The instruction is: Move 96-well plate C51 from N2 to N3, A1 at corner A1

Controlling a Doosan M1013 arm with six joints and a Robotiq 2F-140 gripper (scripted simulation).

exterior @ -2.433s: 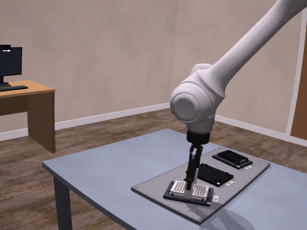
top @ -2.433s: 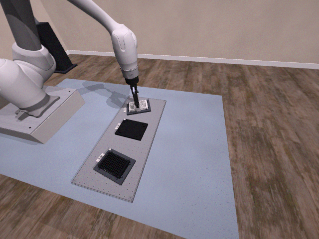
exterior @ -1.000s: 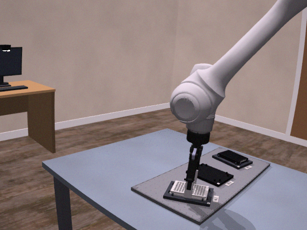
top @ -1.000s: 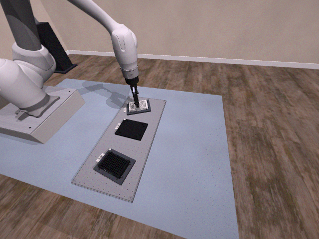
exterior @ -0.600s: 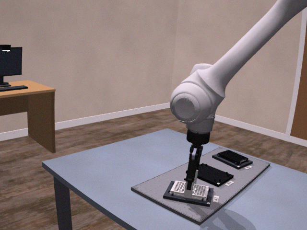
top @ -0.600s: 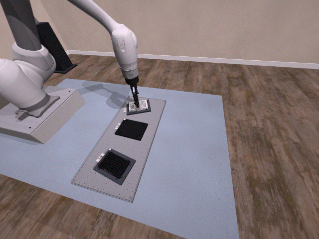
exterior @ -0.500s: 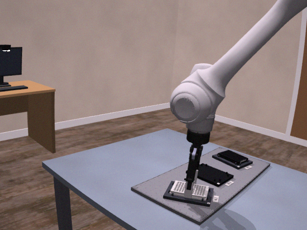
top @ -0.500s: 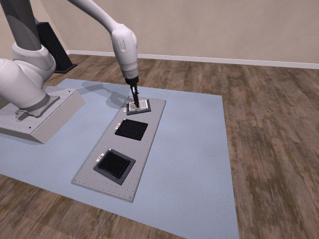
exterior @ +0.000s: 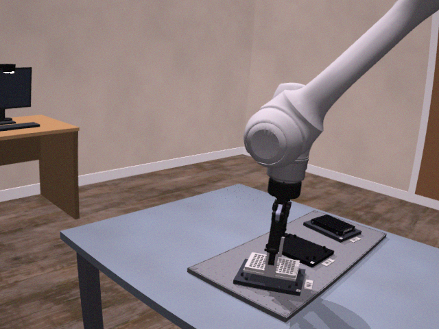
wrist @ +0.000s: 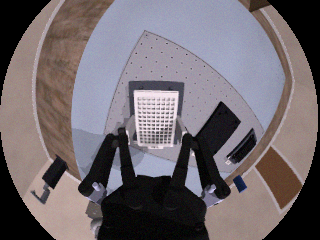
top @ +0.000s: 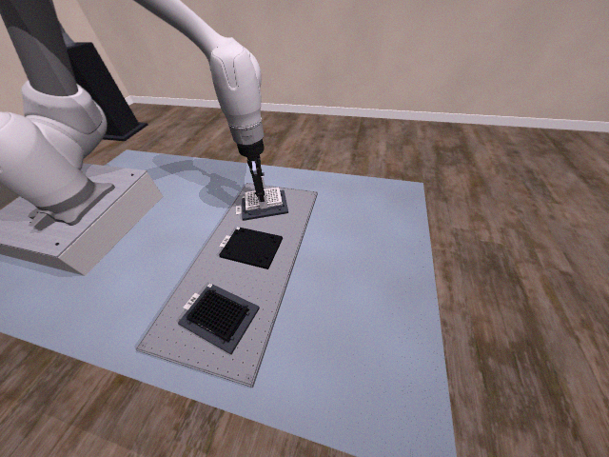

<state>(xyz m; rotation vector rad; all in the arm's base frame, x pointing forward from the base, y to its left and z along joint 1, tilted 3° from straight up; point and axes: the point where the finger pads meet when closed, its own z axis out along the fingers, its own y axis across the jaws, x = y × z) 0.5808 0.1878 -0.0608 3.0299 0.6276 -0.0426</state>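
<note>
Right now the dark grey nest is 5 cm below my hand. Also, from my hand: black landing nest N3: 19 cm to the right, 5 cm below, 2 cm ahead; white 96-well plate C51: 2 cm below; black 96-well plate C15: 41 cm to the right, 4 cm below, 2 cm ahead.
</note>
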